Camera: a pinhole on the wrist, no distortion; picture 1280 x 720 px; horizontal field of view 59.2 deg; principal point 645.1 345.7 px. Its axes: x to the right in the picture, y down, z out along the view. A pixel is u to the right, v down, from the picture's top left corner.
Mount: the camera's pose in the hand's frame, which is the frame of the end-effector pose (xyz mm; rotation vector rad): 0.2 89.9 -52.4 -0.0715 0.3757 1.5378
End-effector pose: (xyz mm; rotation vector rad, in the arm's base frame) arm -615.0 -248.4 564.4 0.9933 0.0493 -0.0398
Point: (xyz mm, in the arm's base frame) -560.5 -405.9 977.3
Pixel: 772.0 483.9
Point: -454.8 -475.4 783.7
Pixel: 260.9 105.2
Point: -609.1 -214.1 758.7
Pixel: 1041.6 611.6
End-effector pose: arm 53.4 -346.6 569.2 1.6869 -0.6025 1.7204
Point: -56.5 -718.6 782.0
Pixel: 1240.1 33.9
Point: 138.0 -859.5 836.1
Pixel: 803.0 159.8
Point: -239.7 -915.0 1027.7
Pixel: outside the picture
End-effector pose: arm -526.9 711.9 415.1 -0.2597 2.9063 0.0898
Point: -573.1 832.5 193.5
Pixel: 441.7 260.6
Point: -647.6 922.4 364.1
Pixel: outside the picture
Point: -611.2 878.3 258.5
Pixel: 752.7 123.2
